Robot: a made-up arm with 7 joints.
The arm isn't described. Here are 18 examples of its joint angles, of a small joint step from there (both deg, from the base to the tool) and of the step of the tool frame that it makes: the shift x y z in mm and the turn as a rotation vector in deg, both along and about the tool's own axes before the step.
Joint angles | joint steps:
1: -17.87 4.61 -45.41 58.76 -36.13 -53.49 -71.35 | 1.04 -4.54 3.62 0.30 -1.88 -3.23 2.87
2: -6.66 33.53 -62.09 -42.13 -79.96 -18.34 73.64 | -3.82 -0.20 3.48 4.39 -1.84 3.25 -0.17
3: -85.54 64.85 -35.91 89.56 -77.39 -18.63 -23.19 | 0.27 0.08 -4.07 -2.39 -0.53 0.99 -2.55
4: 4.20 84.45 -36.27 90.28 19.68 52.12 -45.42 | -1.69 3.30 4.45 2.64 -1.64 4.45 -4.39
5: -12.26 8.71 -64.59 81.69 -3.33 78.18 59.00 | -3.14 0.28 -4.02 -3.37 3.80 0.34 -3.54
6: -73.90 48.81 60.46 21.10 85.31 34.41 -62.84 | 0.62 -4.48 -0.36 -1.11 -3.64 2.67 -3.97
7: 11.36 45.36 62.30 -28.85 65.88 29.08 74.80 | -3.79 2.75 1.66 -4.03 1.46 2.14 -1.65
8: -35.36 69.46 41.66 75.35 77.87 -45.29 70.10 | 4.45 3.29 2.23 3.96 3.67 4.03 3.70
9: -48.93 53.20 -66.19 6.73 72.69 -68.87 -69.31 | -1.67 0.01 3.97 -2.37 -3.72 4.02 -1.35
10: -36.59 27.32 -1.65 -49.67 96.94 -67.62 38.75 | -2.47 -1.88 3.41 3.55 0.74 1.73 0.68
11: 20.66 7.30 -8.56 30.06 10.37 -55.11 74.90 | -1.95 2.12 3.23 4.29 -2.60 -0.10 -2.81
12: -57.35 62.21 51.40 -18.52 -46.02 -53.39 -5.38 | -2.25 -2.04 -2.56 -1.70 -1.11 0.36 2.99
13: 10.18 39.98 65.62 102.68 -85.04 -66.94 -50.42 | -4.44 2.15 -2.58 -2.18 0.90 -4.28 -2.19
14: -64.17 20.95 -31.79 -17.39 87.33 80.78 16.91 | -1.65 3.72 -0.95 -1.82 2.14 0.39 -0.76
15: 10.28 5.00 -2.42 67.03 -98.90 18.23 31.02 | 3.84 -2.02 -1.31 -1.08 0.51 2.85 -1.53
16: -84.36 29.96 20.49 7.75 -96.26 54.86 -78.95 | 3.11 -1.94 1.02 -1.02 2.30 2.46 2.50
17: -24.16 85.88 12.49 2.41 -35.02 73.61 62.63 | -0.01 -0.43 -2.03 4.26 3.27 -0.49 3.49
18: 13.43 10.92 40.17 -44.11 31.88 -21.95 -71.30 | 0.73 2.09 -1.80 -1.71 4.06 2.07 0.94
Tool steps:
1: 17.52 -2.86 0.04 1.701 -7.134 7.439
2: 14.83 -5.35 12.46 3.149 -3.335 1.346
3: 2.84 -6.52 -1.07 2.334 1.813 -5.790
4: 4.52 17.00 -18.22 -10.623 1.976 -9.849
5: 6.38 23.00 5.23 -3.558 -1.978 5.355
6: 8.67 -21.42 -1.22 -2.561 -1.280 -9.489
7: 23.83 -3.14 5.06 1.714 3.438 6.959
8: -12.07 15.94 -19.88 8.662 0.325 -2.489
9: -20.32 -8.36 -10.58 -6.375 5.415 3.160
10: -9.07 -6.06 -9.83 3.053 4.652 -2.107
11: 18.00 8.70 -7.75 3.370 -0.512 0.883
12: -3.59 -7.84 -1.23 -2.960 -0.582 5.511
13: 13.69 -30.04 0.17 -1.225 -5.301 -6.340
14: 8.97 4.88 -1.65 -0.703 -1.483 5.072
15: 10.16 19.09 -13.33 1.598 4.481 1.205
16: -11.78 -4.27 -11.07 -2.219 -0.739 5.159
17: 7.46 -10.39 -7.31 3.936 1.655 6.564
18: 0.74 3.96 4.56 2.623 3.006 -1.405
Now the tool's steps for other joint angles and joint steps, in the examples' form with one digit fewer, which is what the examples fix.
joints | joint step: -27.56 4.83 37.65 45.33 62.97 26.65 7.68 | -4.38 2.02 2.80 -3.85 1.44 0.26 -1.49
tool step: 4.3 33.6 20.2 -4.58 -2.35 5.20
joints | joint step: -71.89 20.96 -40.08 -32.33 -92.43 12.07 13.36 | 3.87 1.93 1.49 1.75 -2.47 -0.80 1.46
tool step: -11.0 14.6 -0.8 -4.35 -1.59 6.64
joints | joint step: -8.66 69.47 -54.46 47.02 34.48 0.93 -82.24 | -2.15 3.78 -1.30 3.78 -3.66 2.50 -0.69
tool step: -2.8 -6.6 -32.6 -9.32 -0.69 -1.83
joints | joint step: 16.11 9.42 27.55 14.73 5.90 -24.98 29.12 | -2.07 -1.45 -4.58 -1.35 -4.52 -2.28 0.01
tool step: -4.6 -23.7 10.9 -8.76 -1.06 -2.13
